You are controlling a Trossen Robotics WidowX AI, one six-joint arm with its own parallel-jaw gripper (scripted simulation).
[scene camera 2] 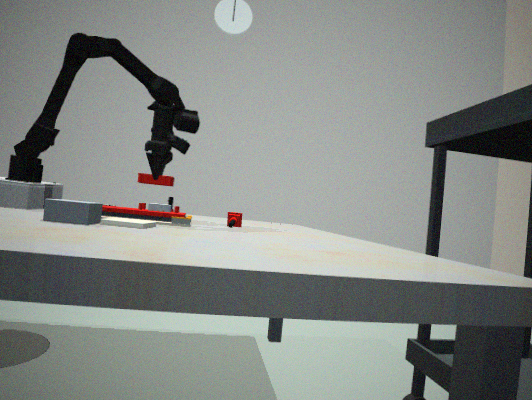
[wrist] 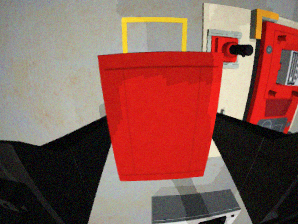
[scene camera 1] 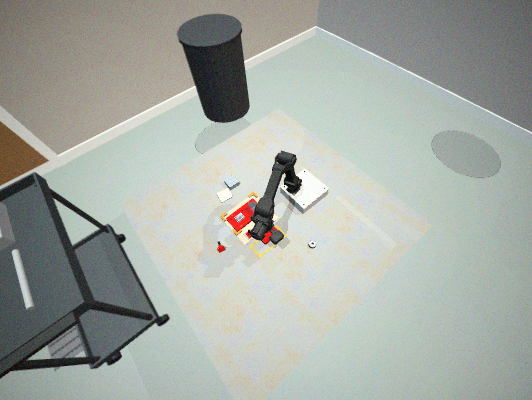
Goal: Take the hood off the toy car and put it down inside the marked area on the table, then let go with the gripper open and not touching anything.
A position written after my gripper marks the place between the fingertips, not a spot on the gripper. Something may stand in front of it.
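I see my gripper [scene camera 2: 156,180], and I see it again in the wrist view [wrist: 161,119]. My gripper holds a hood [wrist: 160,107].
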